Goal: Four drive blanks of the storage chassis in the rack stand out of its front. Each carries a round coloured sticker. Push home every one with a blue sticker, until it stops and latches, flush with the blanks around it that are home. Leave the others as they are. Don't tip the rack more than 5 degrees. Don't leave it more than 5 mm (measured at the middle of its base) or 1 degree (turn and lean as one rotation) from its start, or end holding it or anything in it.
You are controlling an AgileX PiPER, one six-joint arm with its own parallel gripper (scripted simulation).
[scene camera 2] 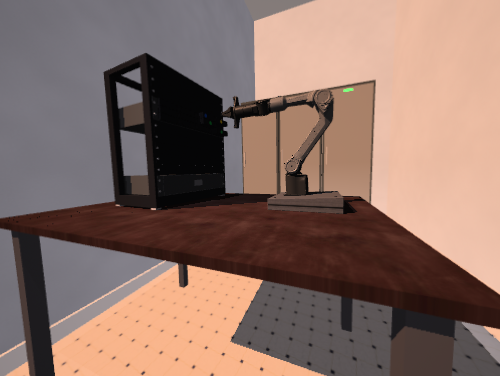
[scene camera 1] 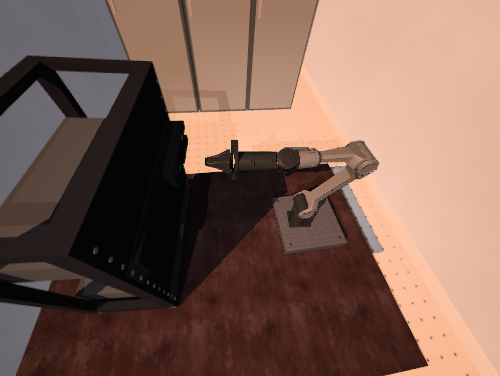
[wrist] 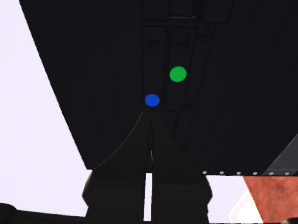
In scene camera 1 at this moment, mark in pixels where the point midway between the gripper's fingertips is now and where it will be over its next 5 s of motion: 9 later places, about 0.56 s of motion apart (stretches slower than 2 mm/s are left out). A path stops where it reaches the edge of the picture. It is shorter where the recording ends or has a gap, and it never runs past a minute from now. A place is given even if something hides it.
My gripper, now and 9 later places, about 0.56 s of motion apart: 205, 161; 195, 161; 180, 162; 179, 161; 176, 161; 169, 161; 167, 161; 165, 161; 164, 161; 173, 161
